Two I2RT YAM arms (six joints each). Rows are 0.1 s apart.
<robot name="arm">
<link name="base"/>
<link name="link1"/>
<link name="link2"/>
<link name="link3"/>
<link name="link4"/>
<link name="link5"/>
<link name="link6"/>
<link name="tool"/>
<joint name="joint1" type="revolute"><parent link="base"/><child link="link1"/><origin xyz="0 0 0.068" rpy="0 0 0"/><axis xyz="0 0 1"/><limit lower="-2.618" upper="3.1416"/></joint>
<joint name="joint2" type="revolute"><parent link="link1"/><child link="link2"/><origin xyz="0.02 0.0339 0.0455" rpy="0 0 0"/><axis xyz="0 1 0"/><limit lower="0" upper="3.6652"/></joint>
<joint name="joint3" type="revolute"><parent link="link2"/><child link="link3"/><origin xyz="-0.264 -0.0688 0" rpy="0 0 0"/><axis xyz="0 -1 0"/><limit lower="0" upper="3.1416"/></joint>
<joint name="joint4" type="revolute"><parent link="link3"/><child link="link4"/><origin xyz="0.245 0.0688 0.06" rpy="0 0 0"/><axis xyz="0 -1 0"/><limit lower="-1.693" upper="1.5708"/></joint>
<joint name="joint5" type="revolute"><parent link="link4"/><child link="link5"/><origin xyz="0.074 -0.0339 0.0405" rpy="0 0 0"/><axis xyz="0 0 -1"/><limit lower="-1.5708" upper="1.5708"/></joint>
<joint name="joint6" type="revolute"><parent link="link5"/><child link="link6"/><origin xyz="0.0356 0 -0.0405" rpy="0 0 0"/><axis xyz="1 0 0"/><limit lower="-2.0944" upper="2.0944"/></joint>
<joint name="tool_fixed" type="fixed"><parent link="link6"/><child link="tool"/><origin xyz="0 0 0" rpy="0 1.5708 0"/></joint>
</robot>
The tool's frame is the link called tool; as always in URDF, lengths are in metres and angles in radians.
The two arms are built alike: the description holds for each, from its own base.
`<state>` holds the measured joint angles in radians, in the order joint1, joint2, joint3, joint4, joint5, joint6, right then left.
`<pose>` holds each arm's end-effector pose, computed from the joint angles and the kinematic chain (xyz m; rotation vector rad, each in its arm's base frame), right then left.
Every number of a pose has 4 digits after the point. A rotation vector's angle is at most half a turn.
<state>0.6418 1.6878 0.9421 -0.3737 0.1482 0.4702 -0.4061 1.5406 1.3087 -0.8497 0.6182 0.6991</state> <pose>0.2588 0.1868 0.1553 -0.1840 2.6714 0.1556 0.2791 -0.1425 0.2885 1.4754 2.0145 -0.6957</pose>
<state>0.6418 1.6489 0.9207 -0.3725 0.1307 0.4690 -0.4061 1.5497 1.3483 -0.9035 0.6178 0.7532</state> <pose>0.2534 0.1836 0.1610 -0.1886 2.6622 0.1886 0.2792 -0.1425 0.2952 1.5283 1.9887 -0.6836</pose>
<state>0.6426 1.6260 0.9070 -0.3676 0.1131 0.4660 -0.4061 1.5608 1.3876 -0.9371 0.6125 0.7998</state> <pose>0.2501 0.1822 0.1641 -0.1978 2.6563 0.2180 0.2812 -0.1432 0.3020 1.5707 1.9546 -0.6608</pose>
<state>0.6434 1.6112 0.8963 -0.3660 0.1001 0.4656 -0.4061 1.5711 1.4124 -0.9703 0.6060 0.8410</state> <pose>0.2474 0.1810 0.1654 -0.2033 2.6561 0.2371 0.2820 -0.1433 0.3047 1.6109 1.9374 -0.6455</pose>
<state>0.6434 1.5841 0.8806 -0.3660 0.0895 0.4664 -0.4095 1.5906 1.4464 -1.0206 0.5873 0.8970</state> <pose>0.2433 0.1785 0.1688 -0.2046 2.6501 0.2574 0.2832 -0.1444 0.3064 1.6727 1.9249 -0.6204</pose>
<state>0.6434 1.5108 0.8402 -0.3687 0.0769 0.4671 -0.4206 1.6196 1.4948 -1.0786 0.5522 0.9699</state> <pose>0.2328 0.1711 0.1774 -0.2045 2.6275 0.2920 0.2853 -0.1481 0.3089 1.7613 1.8989 -0.5750</pose>
